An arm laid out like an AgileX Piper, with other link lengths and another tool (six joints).
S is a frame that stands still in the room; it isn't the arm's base.
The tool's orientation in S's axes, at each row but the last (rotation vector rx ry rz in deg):
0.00, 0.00, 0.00
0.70, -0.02, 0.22
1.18, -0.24, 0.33
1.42, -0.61, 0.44
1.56, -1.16, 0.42
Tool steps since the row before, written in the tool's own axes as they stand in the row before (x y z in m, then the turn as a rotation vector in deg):
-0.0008, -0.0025, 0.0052, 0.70, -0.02, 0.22
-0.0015, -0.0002, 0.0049, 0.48, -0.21, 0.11
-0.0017, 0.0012, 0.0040, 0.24, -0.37, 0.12
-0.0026, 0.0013, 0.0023, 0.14, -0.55, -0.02
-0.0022, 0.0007, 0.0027, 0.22, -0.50, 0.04
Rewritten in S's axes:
-0.0008, -0.0025, 0.0052, 0.70, -0.02, 0.22
-0.0015, -0.0003, 0.0049, 0.48, -0.21, 0.11
-0.0017, 0.0011, 0.0040, 0.24, -0.37, 0.11
-0.0026, 0.0012, 0.0023, 0.14, -0.55, -0.03
-0.0023, 0.0006, 0.0027, 0.22, -0.50, 0.03

